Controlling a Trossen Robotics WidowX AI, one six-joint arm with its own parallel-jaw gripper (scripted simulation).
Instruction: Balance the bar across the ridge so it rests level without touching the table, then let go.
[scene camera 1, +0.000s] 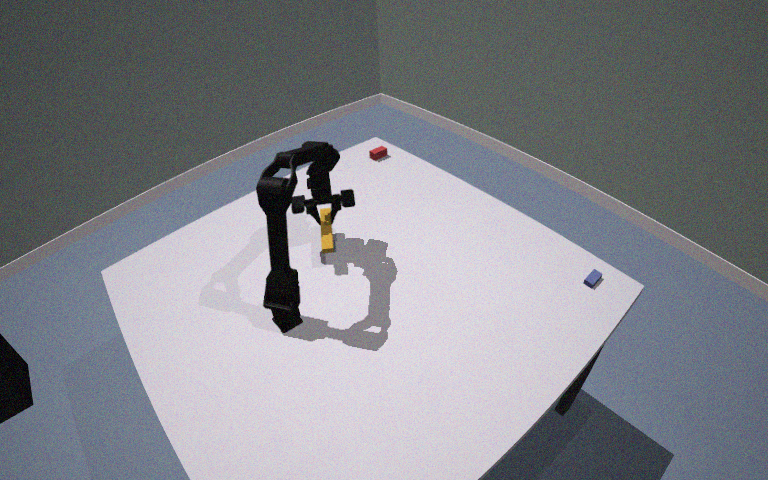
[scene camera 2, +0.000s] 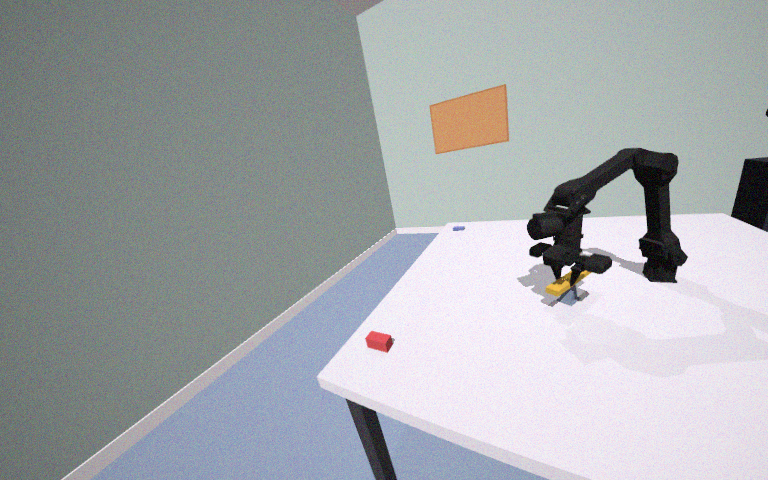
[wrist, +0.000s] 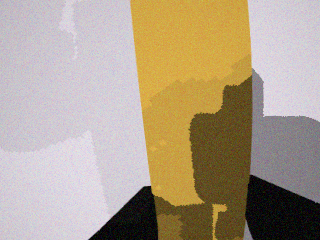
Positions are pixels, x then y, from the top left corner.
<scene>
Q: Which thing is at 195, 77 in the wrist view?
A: A yellow bar.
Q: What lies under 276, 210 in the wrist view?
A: My gripper.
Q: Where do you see my gripper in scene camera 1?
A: At 326, 224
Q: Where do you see my gripper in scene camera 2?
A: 564, 283
</scene>
